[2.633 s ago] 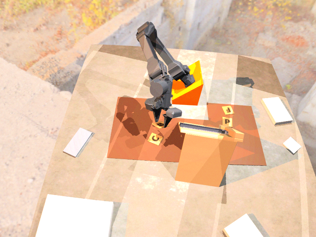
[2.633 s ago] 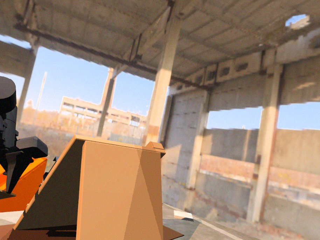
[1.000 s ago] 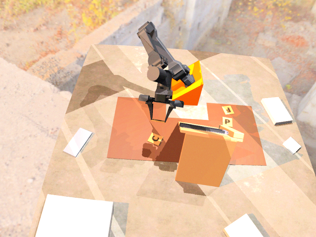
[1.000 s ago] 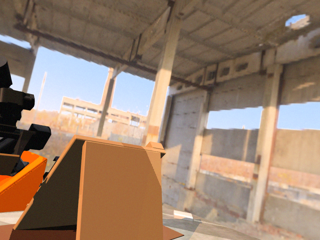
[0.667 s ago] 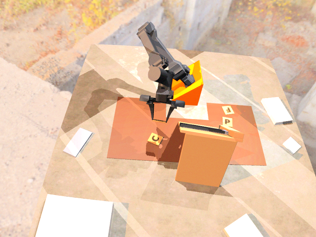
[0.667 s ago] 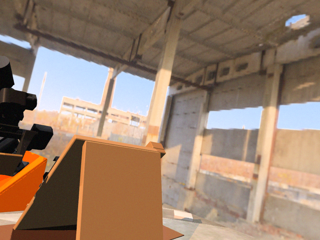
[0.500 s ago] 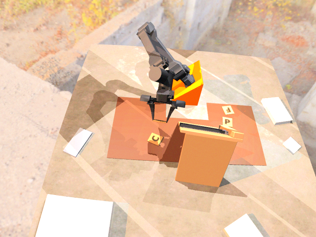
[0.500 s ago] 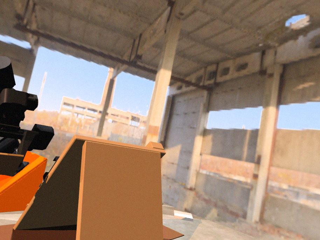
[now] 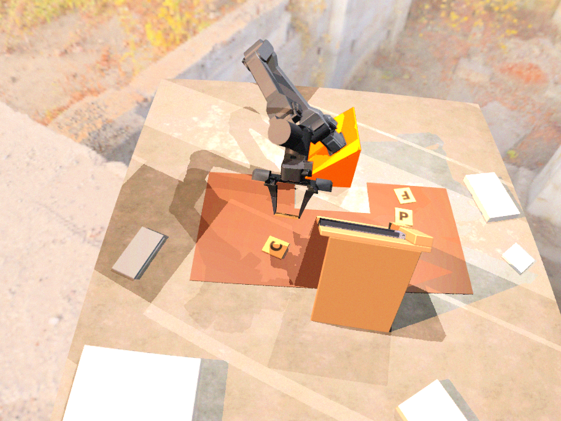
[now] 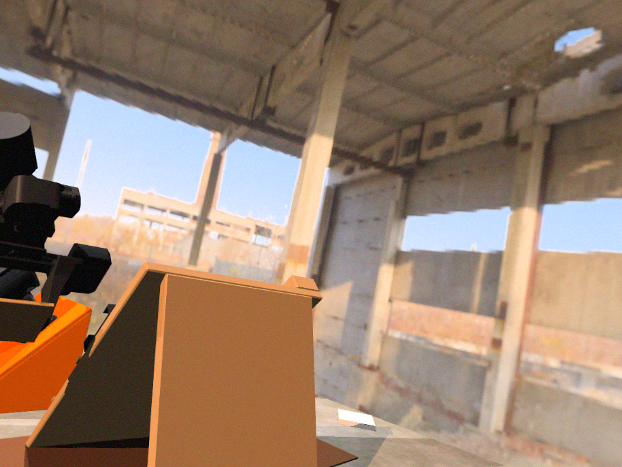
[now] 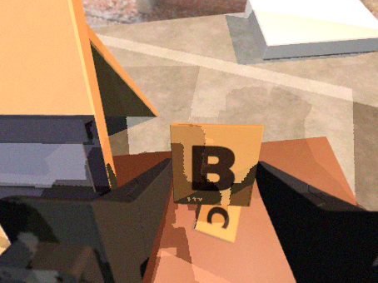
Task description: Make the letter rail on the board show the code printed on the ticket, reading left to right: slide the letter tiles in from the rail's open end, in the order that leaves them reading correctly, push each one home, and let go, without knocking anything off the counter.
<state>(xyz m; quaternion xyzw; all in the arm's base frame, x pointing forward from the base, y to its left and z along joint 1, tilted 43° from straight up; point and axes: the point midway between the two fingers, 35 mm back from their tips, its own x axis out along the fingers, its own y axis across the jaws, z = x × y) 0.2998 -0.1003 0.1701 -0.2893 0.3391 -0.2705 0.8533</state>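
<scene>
My gripper tip is 170 mm to the right of the white ticket, 70 mm above it and 10 mm past it. Round my gripper tip: orange mat 180 mm below, 170 mm to the left, 110 mm behind; grey slab 390 mm to the right, 180 mm below, 40 mm behind.
</scene>
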